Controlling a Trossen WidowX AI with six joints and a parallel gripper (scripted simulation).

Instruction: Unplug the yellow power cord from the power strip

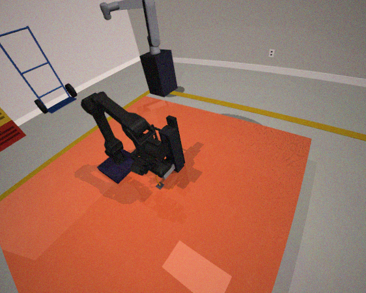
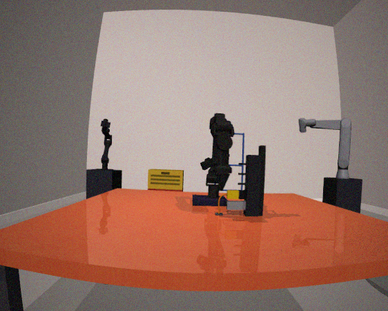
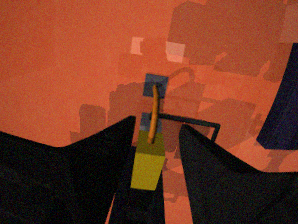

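Now: the yellow plug 70 mm to the left of my gripper tip and 10 mm below it. Also, from my gripper tip: dark end piece: 100 mm below.
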